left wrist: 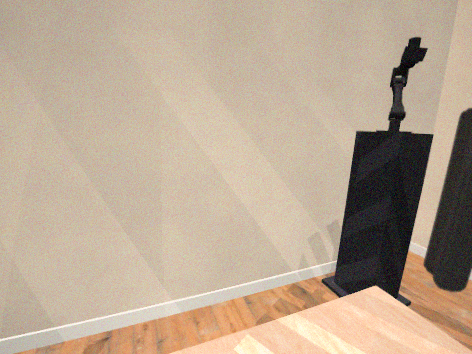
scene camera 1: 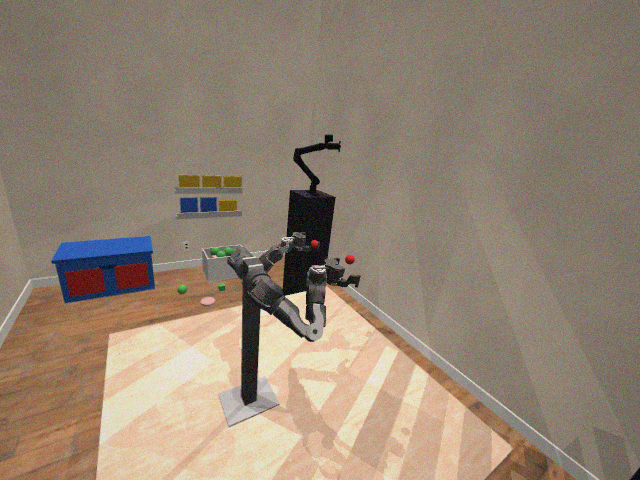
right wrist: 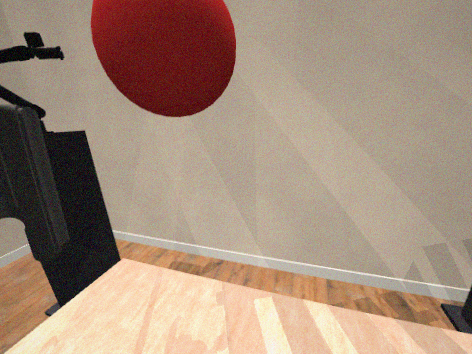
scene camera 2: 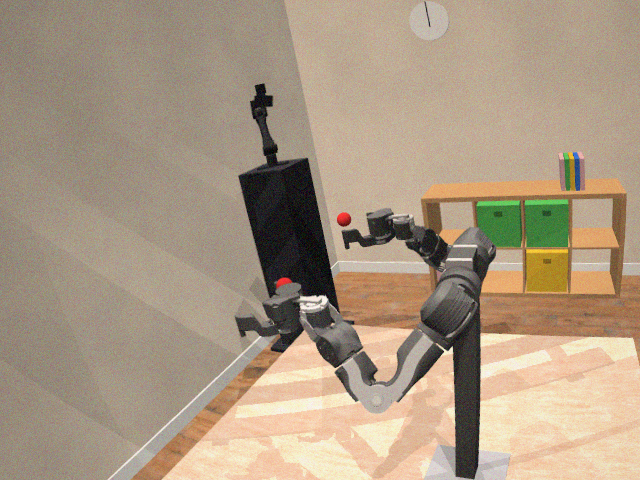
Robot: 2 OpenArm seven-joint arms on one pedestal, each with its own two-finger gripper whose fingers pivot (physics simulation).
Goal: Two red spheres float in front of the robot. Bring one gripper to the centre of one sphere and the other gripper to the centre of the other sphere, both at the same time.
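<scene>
One red sphere [scene camera 1: 314, 243] [scene camera 2: 283, 283] floats close to my left gripper [scene camera 1: 311, 242] [scene camera 2: 259, 304]. In scene camera 1 it shows just at the fingertips; in scene camera 2 it is partly hidden behind the gripper's upper edge. It does not show in the left wrist view. The other red sphere [scene camera 1: 349, 259] [scene camera 2: 343, 219] [right wrist: 165, 45] floats just above and ahead of my right gripper [scene camera 1: 346, 271] [scene camera 2: 355, 227] and is large at the top of the right wrist view. Both grippers are open and empty. One dark finger shows at an edge of each wrist view.
A tall black pedestal [scene camera 1: 308, 222] [scene camera 2: 284, 222] [left wrist: 382, 200] with a small black arm stands beyond the grippers. A grey wall rises in front of the robot. A blue chest [scene camera 1: 103, 250] and a toy box [scene camera 1: 219, 269] stand at the back in scene camera 1.
</scene>
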